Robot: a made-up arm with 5 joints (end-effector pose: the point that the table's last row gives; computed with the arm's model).
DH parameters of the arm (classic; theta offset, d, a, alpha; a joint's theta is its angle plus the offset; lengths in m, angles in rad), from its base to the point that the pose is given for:
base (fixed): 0 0 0.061 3.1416
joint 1: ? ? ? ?
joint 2: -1.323 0 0.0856 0
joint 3: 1.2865 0 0.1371 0
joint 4: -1.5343 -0.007 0 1.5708
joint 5: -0.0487 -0.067 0 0
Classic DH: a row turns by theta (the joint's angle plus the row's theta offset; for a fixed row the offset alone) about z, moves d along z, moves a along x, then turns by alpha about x.
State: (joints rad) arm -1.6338 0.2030 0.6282 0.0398 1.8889
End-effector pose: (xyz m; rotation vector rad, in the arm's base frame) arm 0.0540 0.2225 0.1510 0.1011 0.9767 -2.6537
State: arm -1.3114 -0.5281 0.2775 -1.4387 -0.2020
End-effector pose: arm 0.1052 0.1392 0.4106 -2.1388 2.1575 0.0912
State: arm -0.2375 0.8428 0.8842 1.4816 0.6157
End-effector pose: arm 0.1003 0.0023 0.1309 0.2745 1.6510 0.6127
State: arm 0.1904 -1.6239 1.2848 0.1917 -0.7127
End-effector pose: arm 0.2127 -0.0364 0.2997 0.4984 -1.6980 -0.6993
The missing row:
joint 1: 0 -0.223 0.046 1.5708
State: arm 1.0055 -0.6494 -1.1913 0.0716 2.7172
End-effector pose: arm 0.0326 0.0317 0.4982 2.8943 -0.7892 0.2205
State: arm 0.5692 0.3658 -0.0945 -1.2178 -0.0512
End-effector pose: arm 0.2828 -0.1502 0.3155 -0.5903 -2.4692 -0.2690
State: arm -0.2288 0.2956 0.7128 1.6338 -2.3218
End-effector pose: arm 0.1685 0.0178 0.1509 -1.2371 0.3439 -1.8983
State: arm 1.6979 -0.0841 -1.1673 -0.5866 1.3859
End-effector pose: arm 0.0438 -0.0790 0.5037 2.8738 0.1532 -0.0694
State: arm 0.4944 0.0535 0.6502 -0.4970 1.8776
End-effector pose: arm 0.2731 -0.1223 0.2062 -1.3354 -0.5791 1.1092
